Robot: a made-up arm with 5 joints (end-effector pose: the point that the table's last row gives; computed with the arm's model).
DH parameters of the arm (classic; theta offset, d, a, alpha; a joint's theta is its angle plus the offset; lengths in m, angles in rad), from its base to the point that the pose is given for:
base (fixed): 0 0.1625 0 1.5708
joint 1: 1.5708 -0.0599 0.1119 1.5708
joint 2: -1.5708 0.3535 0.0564 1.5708
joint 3: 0 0.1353 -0.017 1.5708
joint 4: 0 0.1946 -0.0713 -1.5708
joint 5: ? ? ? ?
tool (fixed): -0.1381 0.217 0 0
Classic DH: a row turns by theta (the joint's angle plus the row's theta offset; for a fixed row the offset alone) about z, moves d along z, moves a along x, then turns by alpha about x.
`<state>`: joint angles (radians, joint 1 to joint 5).
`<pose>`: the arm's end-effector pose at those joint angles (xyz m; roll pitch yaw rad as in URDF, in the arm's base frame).
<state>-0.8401 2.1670 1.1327 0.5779 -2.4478</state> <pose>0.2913 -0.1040 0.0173 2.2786 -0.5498 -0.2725</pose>
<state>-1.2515 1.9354 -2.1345 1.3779 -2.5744</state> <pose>0.0985 0.0491 -0.0546 -0.7775 0.5368 2.0400</pose>
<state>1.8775 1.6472 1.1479 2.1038 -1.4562</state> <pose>-0.6030 0.0810 0.5343 -0.8424 0.3258 1.1826</pose>
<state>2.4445 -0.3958 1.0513 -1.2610 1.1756</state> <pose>-0.0502 0.2362 0.1648 -3.0076 -0.4641 -1.0511</pose>
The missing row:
joint 5: 1.4327 0 -0.1584 3.1416
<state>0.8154 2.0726 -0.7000 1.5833 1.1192</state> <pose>-0.1618 0.2210 0.3272 1.5760 -0.1154 -1.2064</pose>
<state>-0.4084 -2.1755 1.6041 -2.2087 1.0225</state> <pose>0.1077 -0.3277 0.0547 0.7362 -0.6053 -0.3194</pose>
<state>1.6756 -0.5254 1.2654 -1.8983 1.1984</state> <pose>0.1275 0.1986 0.2152 3.0425 -0.4772 -0.8454</pose>
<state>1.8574 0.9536 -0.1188 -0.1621 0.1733</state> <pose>-0.0706 -0.0545 0.1593 -2.0598 -1.3428 -3.1083</pose>
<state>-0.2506 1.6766 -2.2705 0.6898 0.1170</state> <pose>0.4785 0.0076 -0.1144 -2.7146 -1.1725 -2.7156</pose>
